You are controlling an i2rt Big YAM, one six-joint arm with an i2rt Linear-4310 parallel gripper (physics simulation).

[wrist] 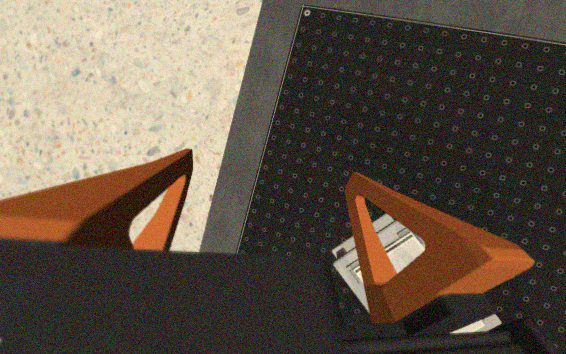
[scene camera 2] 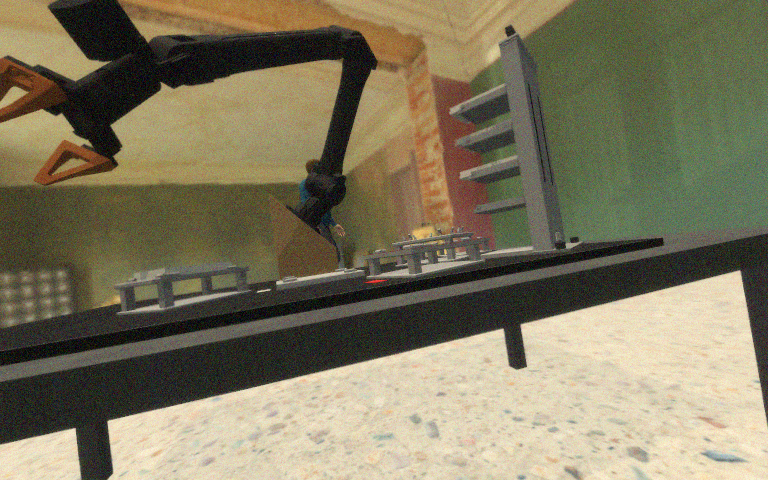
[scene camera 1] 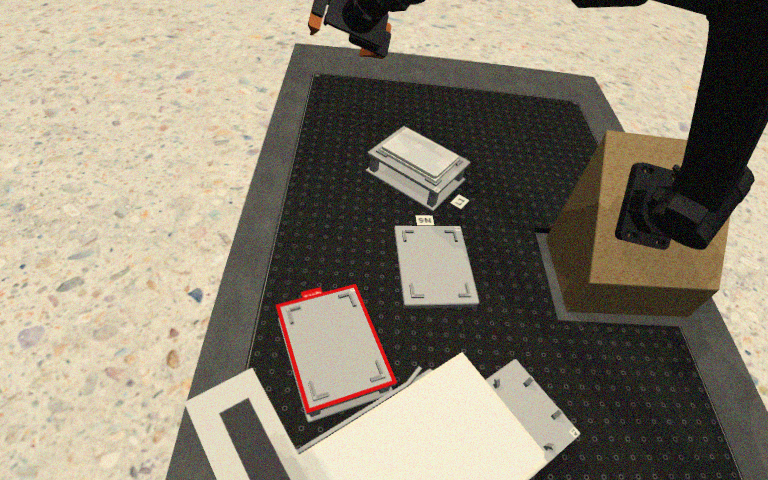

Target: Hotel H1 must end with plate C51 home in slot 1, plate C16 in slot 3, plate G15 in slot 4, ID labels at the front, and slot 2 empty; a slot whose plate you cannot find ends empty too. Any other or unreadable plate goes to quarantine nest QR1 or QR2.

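Frame: origin at the arm's base, x ahead, y left, z up, level; centimetres.
Seen in the pictures: gripper, fingertip midpoint: (wrist: 277, 170) (scene camera 2: 10, 157) (scene camera 1: 336, 42); arm's base, origin of the base link: (scene camera 2: 301, 223) (scene camera 1: 647, 206).
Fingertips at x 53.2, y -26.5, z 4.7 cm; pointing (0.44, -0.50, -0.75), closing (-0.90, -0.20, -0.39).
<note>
Offsets run from my fingertips to a thing's top centre. "*": to the spot under its first point.
My gripper (scene camera 1: 342, 40) (scene camera 2: 19, 150) (wrist: 277, 170) is open and empty, high above the far left table edge. A white plate {dx -18.3, dy +9.2, dz -14.6 cm} (scene camera 1: 421, 151) (wrist: 407, 255) lies on a raised grey nest {dx -18.3, dy +9.2, dz -15.4 cm} (scene camera 1: 432, 199) (scene camera 2: 165, 291); in the wrist view a finger partly covers it. A flat grey nest {dx -22.7, dy +31.4, dz -19.2 cm} (scene camera 1: 436, 266) (scene camera 2: 320, 278), with a tag like N6, bears no plate. A red-bordered raised nest {dx -8.8, dy +50.0, dz -16.4 cm} (scene camera 1: 336, 348) with an unreadable red tag also bears none. The hotel (scene camera 2: 523, 141) has four shelves; the upper three look thicker, the lowest {* dx -13.4, dy +68.3, dz -11.3 cm} (scene camera 2: 501, 206) thin. A large cream surface {* dx -17.0, dy +68.7, dz +12.0 cm} (scene camera 1: 419, 418) covers its top in scene camera 1. Plate IDs are unreadable.
A grey nest with pegs {dx -31.1, dy +59.5, dz -13.4 cm} (scene camera 1: 529, 396) shows partly beside the hotel. The arm stands on a brown block (scene camera 1: 651, 266) (scene camera 2: 305, 243) at the table's right in scene camera 1. The hotel's tall column rises at the table's right end in scene camera 2.
</note>
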